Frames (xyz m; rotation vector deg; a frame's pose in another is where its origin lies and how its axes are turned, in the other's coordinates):
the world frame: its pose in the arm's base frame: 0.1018 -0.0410 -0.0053 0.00 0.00 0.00
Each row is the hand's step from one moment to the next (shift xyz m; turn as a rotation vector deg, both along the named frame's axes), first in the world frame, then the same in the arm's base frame.
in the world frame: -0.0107 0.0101 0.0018 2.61 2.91 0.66
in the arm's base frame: -0.0107 0.0101 0.0018 2.61 2.91 0.66
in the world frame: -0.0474 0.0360 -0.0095 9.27 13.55 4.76
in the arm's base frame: -0.0474 0.0360 -0.0095 9.27 13.55 4.76
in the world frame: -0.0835 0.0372 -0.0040 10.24 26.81 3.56
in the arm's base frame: -0.0835 0.0372 -0.0040 10.24 26.81 3.56
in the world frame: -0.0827 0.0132 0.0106 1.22 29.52 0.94
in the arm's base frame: -0.0827 0.0132 0.0106 1.22 29.52 0.94
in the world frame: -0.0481 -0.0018 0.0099 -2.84 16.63 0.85
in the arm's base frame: -0.0481 -0.0018 0.0099 -2.84 16.63 0.85
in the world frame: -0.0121 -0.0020 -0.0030 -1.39 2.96 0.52
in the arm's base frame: -0.0121 -0.0020 -0.0030 -1.39 2.96 0.52
